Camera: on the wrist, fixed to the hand. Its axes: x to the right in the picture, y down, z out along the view.
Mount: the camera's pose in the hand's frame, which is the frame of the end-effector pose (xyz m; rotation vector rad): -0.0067 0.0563 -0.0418 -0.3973 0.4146 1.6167
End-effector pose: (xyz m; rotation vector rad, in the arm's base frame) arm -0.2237 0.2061 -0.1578 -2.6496 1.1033 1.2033
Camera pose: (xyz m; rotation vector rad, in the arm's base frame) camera -0.2343 0.1554 -0.1100 0.9208 -1.8875 -0.4144
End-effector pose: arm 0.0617 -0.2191 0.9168 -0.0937 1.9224 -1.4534
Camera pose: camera 0.0623 -0.1616 0.8761 1.3284 1.6422 0.0241
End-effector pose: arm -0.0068 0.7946 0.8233 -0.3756 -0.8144 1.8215
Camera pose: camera -0.0184 0.7914 0.7539 1.6465 0.4219 -2.2416
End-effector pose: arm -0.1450 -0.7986 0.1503 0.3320 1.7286 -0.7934
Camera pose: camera -0.1406 -0.7287 0.1428 1.3990 1.3136 0.8197
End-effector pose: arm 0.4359 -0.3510 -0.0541 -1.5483 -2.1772 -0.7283
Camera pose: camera 0.4914 -0.3665 -0.0135 -2.3188 -0.0896 -0.7066
